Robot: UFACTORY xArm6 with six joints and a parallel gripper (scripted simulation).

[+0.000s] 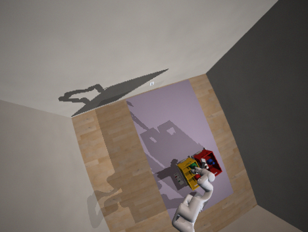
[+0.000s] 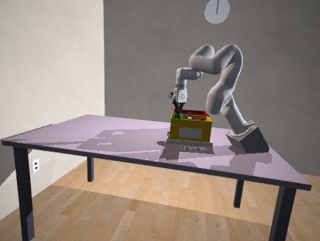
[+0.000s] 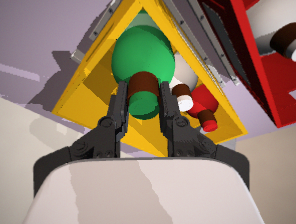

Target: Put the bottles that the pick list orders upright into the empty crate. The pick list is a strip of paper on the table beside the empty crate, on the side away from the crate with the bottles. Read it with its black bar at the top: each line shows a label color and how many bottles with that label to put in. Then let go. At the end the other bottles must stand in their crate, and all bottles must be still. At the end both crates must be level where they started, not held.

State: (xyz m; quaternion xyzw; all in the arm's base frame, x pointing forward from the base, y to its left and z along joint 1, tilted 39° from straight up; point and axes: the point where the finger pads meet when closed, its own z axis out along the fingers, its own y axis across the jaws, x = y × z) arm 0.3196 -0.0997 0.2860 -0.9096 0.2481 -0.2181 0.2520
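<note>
Right now my hand is 70 mm above the green-label bottle. Also, from my hand: red crate 210 mm to the right, 140 mm below, 30 mm behind; then white bottle 130 mm below, 80 mm behind, 30 mm to the right; then yellow crate 140 mm below, 90 mm behind, 10 mm to the left.
</note>
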